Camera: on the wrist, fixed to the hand. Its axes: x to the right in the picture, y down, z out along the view.
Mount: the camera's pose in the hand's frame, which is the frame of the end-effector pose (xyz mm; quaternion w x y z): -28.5 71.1 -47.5 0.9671 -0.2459 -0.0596 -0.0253
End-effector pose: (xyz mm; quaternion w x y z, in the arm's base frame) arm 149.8 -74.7 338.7 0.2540 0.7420 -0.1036 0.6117
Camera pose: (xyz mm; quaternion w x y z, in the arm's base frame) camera 69.6 -115.6 334.9 0.4374 0.6942 -0.2470 0.5155
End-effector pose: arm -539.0 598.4 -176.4 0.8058 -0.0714 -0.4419 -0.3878
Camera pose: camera -467.7 641.7 -210.6 0.7256 -0.2791 -0.3818 -0.4998
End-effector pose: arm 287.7 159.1 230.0 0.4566 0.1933 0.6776 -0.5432
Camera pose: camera 336.7 233.0 213.5 0.5158 0.0251 0.7666 -0.3818
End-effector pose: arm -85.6 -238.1 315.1 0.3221 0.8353 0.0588 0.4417
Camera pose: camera -152.9 -281.8 356.2 0.5316 0.7535 -0.0498 0.3837
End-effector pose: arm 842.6 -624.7 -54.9 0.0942 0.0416 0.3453 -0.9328
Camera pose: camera 885.6 -642.4 -132.1 0.0983 -0.0473 0.5588 -0.8221
